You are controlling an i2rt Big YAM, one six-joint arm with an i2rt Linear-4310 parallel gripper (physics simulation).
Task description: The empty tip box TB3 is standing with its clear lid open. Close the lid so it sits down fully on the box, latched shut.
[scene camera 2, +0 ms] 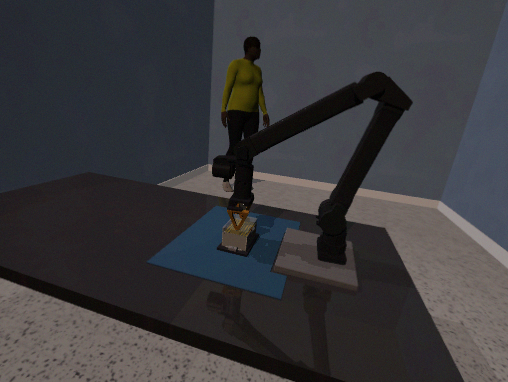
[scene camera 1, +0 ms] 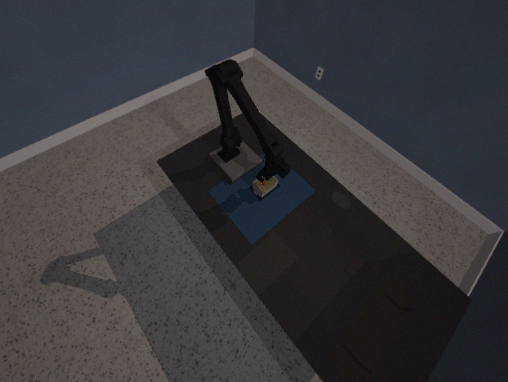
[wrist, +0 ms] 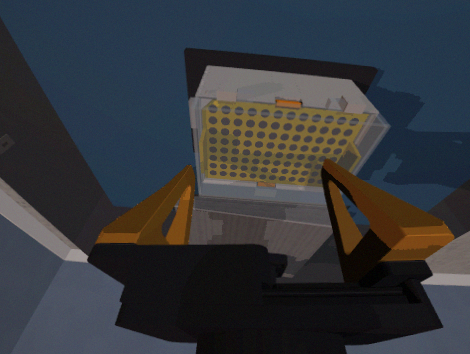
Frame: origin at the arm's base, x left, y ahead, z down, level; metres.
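Seen in the pictures: gripper, between the fingertips: (scene camera 2: 239,223) (scene camera 1: 267,179) (wrist: 256,168); arm's base, origin of its link: (scene camera 2: 330,251) (scene camera 1: 229,153).
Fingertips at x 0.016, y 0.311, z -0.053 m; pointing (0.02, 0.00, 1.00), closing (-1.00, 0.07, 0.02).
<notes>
Pixels of each thing's top centre, then the offset from my fingertips to it. "*": a spot on its surface instead. Level surfaces: height alone.
- tip box TB3, centre of its top: (wrist: 277,168) (scene camera 2: 241,222) (scene camera 1: 265,180) dx -0.015, dy +0.000, dz +0.001 m
- clear lid, a spot on its surface: (wrist: 374,131) * dx -0.070, dy +0.033, dz +0.001 m
- dark base plate, a spot on its surface: (wrist: 280,60) * dx -0.018, dy +0.051, dz +0.070 m
- blue mat, height of its surface: dz +0.078 m
- dark table, height of its surface: dz +0.081 m
The tip box TB3 (scene camera 1: 266,190) (scene camera 2: 234,242) (wrist: 295,82) stands upright, with white walls and a yellow holed top plate (wrist: 280,140). The clear lid (wrist: 374,131) lies over the plate in the wrist view, its walls around the box's top. Small orange tabs show at the box's two long sides. Whether the lid is fully down and latched I cannot tell. My gripper (scene camera 1: 265,182) (scene camera 2: 238,228) (wrist: 256,168) is open and empty, its orange fingertips close above the box, near the long side toward the robot base. Whether they touch the lid is unclear.
The box stands on a dark base plate (scene camera 2: 224,248) (wrist: 280,60) on a blue mat (scene camera 1: 260,220) (scene camera 2: 185,255) (wrist: 100,65). The arm's light mounting board (scene camera 1: 240,170) (scene camera 2: 300,262) is beside the mat on the dark table (scene camera 2: 100,225). A person in a yellow top (scene camera 2: 245,85) stands behind the table.
</notes>
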